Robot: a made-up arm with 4 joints.
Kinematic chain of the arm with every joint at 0, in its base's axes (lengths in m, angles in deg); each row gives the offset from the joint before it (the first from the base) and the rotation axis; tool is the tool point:
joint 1: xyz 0 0 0.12 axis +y
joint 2: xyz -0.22 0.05 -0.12 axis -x
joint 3: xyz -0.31 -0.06 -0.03 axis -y
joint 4: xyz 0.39 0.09 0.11 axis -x
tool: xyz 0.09 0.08 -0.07
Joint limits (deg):
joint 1: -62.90..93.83
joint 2: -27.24..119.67
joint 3: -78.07..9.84
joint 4: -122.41..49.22
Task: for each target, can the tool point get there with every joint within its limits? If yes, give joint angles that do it. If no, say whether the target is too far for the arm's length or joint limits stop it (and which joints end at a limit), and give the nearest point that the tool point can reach.
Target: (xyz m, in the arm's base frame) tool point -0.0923 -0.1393 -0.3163
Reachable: yes | joints -4.85 51.62 -56.18 -70.05
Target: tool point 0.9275 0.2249 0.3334
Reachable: no: joint limits stop it (at a limit: joint 1) | nearest point 0.3147 0.1264 -0.1122 | short by 0.764 m
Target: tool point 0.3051 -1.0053 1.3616
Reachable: no: too far | nearest point 0.0624 -0.4258 0.5438 | short by 1.031 m
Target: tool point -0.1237 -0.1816 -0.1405
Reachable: yes | joints 11.67 74.79 -49.15 -94.33
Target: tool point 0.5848 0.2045 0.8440
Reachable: no: joint limits stop it (at a limit: joint 3) | nearest point 0.1080 0.0953 0.2537 | short by 0.767 m
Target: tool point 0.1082 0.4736 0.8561
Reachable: no: joint limits stop it (at a limit: joint 3) | nearest point 0.0207 0.1916 0.2611 | short by 0.664 m
